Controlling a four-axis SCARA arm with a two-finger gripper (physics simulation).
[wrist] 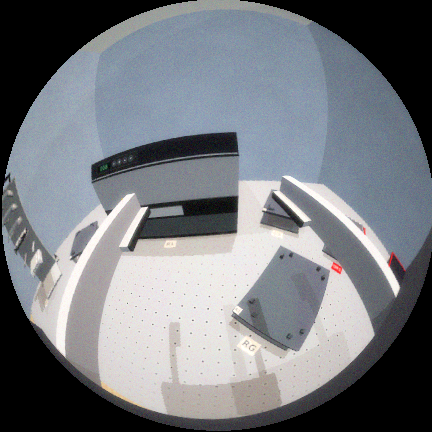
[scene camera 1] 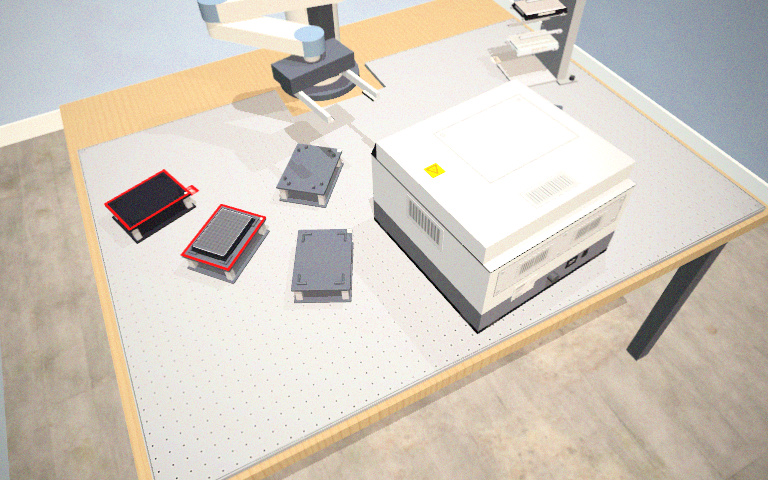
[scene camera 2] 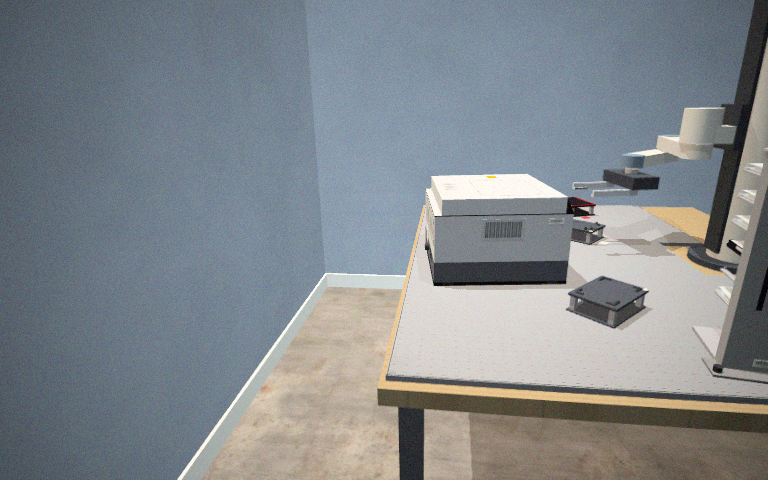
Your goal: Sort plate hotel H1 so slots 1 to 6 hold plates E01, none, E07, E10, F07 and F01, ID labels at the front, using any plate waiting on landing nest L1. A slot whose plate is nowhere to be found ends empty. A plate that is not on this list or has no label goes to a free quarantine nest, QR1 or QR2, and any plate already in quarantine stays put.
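Places are measured from the arm's base along level axes (x ahead, y left, z up), in centimetres.
Pixels of known places: gripper, between the fingertips: point(wrist: 210, 191) point(scene camera 1: 354, 107) point(scene camera 2: 582, 189); arm's base, origin of its link: point(scene camera 2: 732, 261).
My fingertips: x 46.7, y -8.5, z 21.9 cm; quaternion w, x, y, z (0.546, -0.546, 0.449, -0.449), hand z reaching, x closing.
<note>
For each thing: its middle in the pictures, then the offset to it from my fingertips. "pt": a spot on its surface instead.
- plate hotel, a spot on its surface: point(scene camera 2: 741, 339) pt dx -9.7, dy +73.0, dz -13.6 cm
- white plate, middle of its body: point(scene camera 1: 532, 42) dx -16.1, dy +64.5, dz -10.1 cm
- dark plate, middle of its body: point(scene camera 1: 539, 7) dx -16.1, dy +64.5, dz +0.5 cm
- grid-topped plate, middle of its body: point(scene camera 1: 223, 233) dx +8.5, dy -37.1, dz -14.9 cm
- second red-rimmed nest, middle of its body: point(scene camera 1: 150, 205) point(scene camera 2: 572, 206) dx -11.5, dy -50.0, dz -17.9 cm
- large white device, middle of its body: point(scene camera 1: 494, 196) point(scene camera 2: 488, 224) point(wrist: 175, 174) dx +32.6, dy +17.2, dz -7.9 cm
- bare nest marked RG, middle of its body: point(wrist: 287, 294) point(scene camera 1: 311, 173) point(scene camera 2: 576, 229) dx -3.0, dy -11.8, dz -17.6 cm
- bare grey nest, middle of its body: point(scene camera 1: 323, 264) point(wrist: 283, 207) dx +24.8, dy -20.2, dz -17.8 cm
- dark nest, middle of its body: point(scene camera 2: 607, 298) point(wrist: 86, 241) dx +5.7, dy +48.5, dz -17.8 cm
The plate hotel point(scene camera 1: 570, 39) point(scene camera 2: 741, 339) stands at the table's right, partly cut off. A white plate point(scene camera 1: 535, 43) and a dark plate point(scene camera 1: 540, 9) lie on its lower shelves; several shelf edges show in the second scene view. Plate IDs are unreadable. My gripper point(scene camera 1: 355, 107) point(scene camera 2: 583, 189) point(wrist: 210, 191) is open and empty, above the table near the arm's column, apart from the hotel. A grid-topped plate point(scene camera 1: 223, 230) sits on a red-rimmed nest point(scene camera 1: 191, 257). A second red-rimmed nest point(scene camera 1: 148, 200) carries no visible plate. Landing nest L1 cannot be identified by label.
A large white device point(scene camera 1: 504, 135) point(scene camera 2: 498, 237) point(wrist: 165, 185) stands mid-table. The bare nest marked RG point(scene camera 1: 310, 169) point(wrist: 285, 300) lies before my fingers. Another bare grey nest point(scene camera 1: 322, 260) is beyond it. A dark nest point(scene camera 2: 607, 294) without a plate stands between device and hotel.
</note>
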